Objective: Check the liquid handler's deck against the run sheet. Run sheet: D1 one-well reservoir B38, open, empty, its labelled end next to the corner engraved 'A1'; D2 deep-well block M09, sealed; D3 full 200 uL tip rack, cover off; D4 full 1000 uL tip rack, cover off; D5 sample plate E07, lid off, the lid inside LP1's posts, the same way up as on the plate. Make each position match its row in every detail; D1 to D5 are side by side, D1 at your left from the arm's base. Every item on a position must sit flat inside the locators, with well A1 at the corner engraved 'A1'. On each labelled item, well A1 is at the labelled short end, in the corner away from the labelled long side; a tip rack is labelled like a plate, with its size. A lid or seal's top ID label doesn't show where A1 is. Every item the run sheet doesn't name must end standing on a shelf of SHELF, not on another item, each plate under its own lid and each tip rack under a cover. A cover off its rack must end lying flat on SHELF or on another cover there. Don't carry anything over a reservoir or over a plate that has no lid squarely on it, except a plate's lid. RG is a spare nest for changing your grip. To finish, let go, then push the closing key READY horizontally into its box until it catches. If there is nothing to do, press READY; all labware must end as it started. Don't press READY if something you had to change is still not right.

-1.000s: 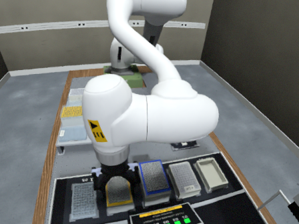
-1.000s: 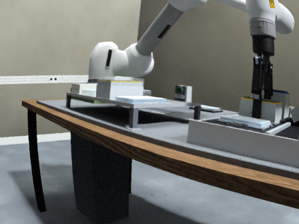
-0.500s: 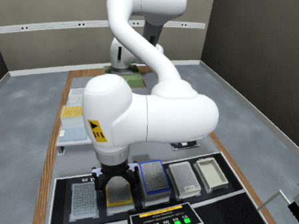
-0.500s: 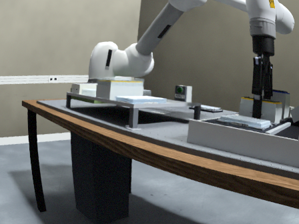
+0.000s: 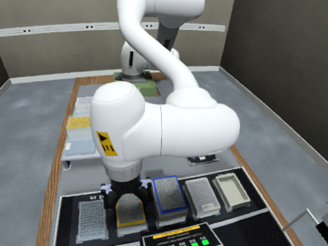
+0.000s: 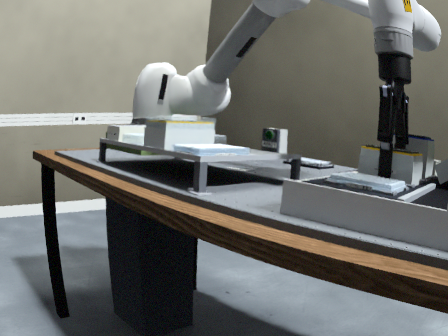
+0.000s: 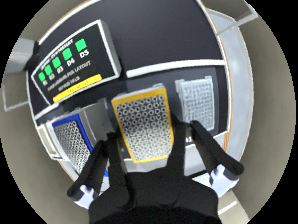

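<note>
My gripper is now 120 mm to the right of the blue-rimmed tip rack and 30 mm below it. From my hand the other things lie so: deep-well block 10 mm ahead, 250 mm to the left, 10 mm below; then yellow-rimmed tip rack 10 mm behind, 10 mm to the right, 10 mm above; then clear sample plate 10 mm behind, 120 mm to the right, 30 mm below.
</note>
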